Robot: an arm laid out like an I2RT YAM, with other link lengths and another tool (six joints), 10 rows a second.
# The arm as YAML. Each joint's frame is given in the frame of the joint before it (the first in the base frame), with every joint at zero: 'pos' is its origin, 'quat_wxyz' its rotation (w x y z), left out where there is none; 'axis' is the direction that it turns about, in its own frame. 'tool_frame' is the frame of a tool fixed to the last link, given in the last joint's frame.
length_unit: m
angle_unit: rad
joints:
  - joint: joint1
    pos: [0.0, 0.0, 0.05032]
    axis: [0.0, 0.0, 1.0]
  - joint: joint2
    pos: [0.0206, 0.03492, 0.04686]
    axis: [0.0, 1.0, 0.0]
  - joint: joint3
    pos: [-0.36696, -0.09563, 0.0]
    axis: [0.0, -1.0, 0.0]
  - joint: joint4
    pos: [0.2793, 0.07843, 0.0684]
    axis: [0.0, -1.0, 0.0]
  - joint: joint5
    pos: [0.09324, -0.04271, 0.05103]
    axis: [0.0, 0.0, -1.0]
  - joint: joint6
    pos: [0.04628, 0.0, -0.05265]
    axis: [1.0, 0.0, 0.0]
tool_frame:
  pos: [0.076, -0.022, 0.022]
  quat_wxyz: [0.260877, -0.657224, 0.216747, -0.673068]
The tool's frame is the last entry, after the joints.
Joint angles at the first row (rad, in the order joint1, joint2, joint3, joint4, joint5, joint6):
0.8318 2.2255 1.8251 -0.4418 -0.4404 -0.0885
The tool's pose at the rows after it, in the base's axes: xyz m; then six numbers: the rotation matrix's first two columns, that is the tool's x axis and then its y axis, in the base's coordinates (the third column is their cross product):
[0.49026 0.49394 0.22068 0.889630 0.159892 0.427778 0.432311 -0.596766 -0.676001]
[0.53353 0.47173 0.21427 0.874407 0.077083 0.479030 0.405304 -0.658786 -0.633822]
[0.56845 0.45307 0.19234 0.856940 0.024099 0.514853 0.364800 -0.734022 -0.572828]
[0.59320 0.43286 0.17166 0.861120 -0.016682 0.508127 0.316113 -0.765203 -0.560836]
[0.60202 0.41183 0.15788 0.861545 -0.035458 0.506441 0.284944 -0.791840 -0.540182]
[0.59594 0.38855 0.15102 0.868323 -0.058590 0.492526 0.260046 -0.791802 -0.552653]
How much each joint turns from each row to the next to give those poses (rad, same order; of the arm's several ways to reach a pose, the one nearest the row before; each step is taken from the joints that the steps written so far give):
-0.0522 -0.0023 0.0397 0.0188 0.0218 -0.0064
-0.0510 0.0395 0.0386 0.0259 0.0829 -0.0053
-0.0350 0.0562 0.0362 0.0094 0.0978 -0.0133
-0.0389 0.0404 0.0149 0.0090 0.0217 0.0069
-0.0266 -0.0015 -0.0397 0.0181 0.0226 -0.0063
-0.0237 -0.0481 -0.1132 0.0604 -0.0146 0.0102

